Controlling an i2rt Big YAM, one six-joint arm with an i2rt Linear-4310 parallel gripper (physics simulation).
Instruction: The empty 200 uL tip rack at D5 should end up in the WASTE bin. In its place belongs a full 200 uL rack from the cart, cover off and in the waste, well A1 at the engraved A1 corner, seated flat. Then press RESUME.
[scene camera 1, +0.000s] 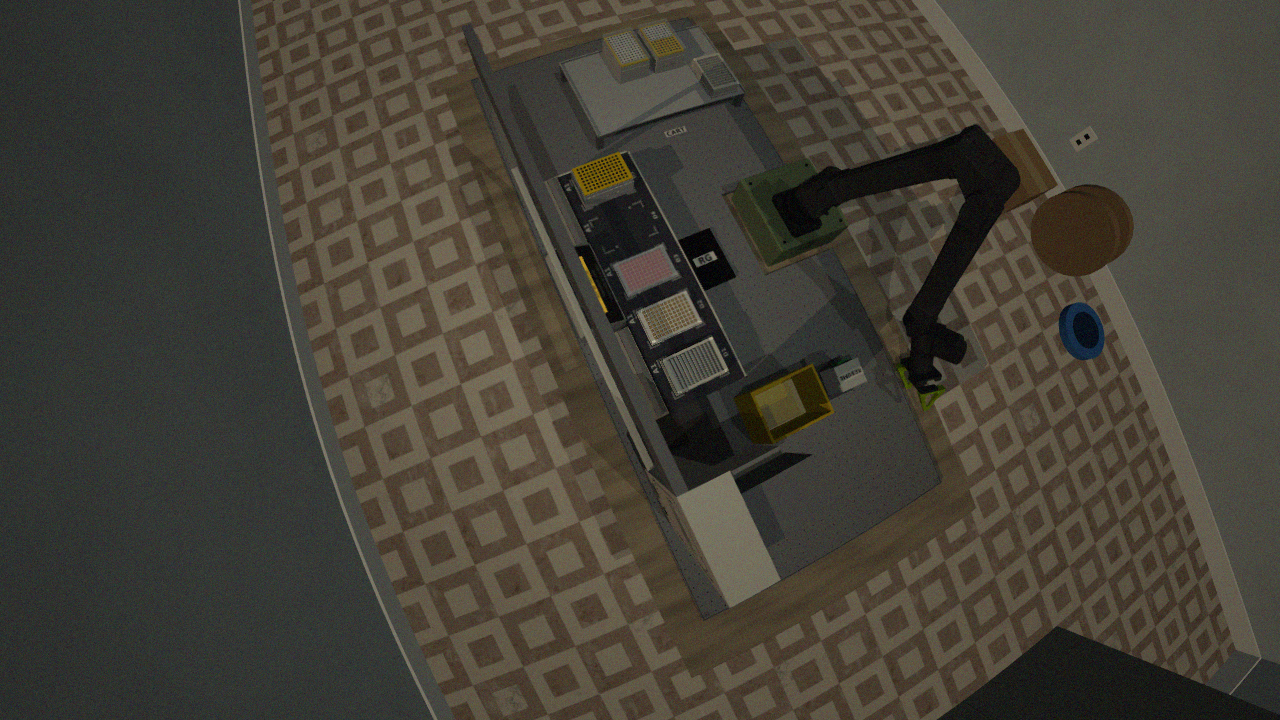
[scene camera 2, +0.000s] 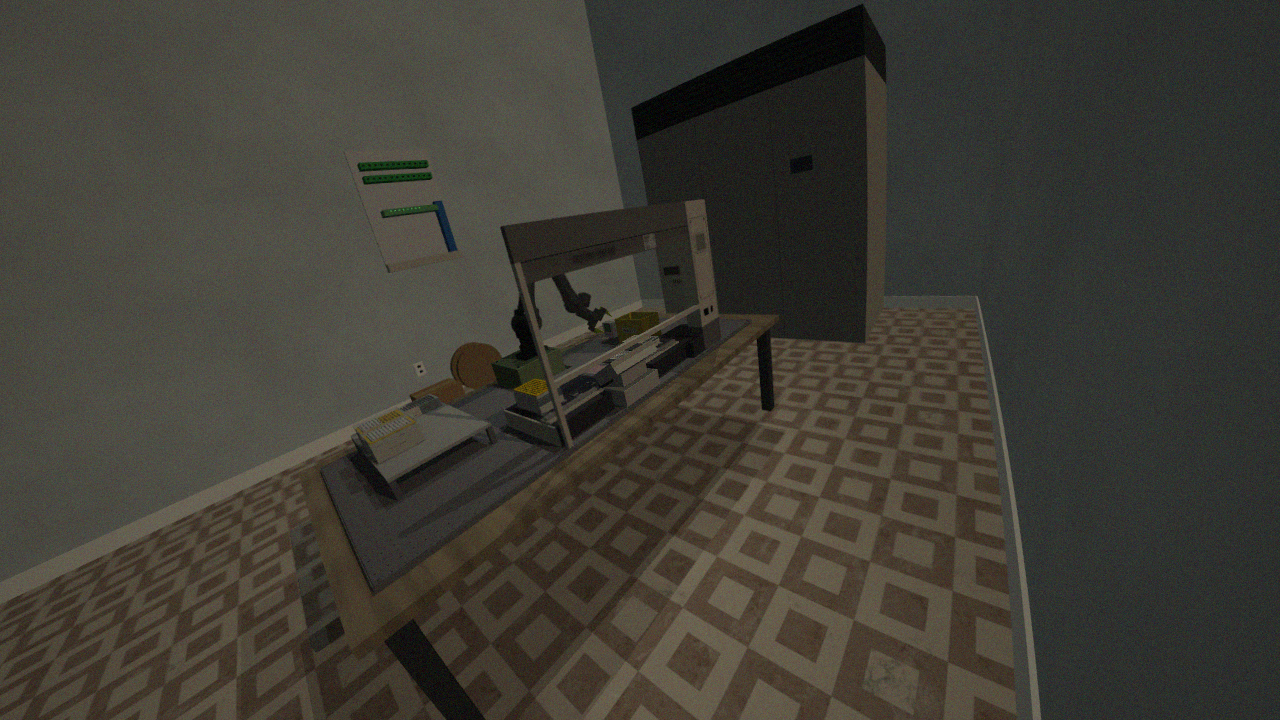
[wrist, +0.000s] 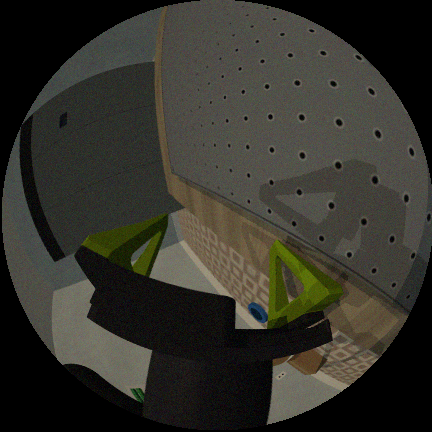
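Note:
A rack with a yellow, dark-holed top stands in the deck's end slot nearest the cart; the D5 label is too small to read. On the cart stand a rack with a pale top and yellow edge and a rack with a partly yellow top. I cannot tell whether they have covers. The yellow bin has a pale patch inside. A small white lettered box stands beside it. My gripper is open and empty, beyond the bench edge near that box.
A pink plate, a beige-topped rack and a grey ribbed plate occupy deck slots. A grey item stands on the cart. A frame with a white end housing runs along the deck. The arm base stands on a green block.

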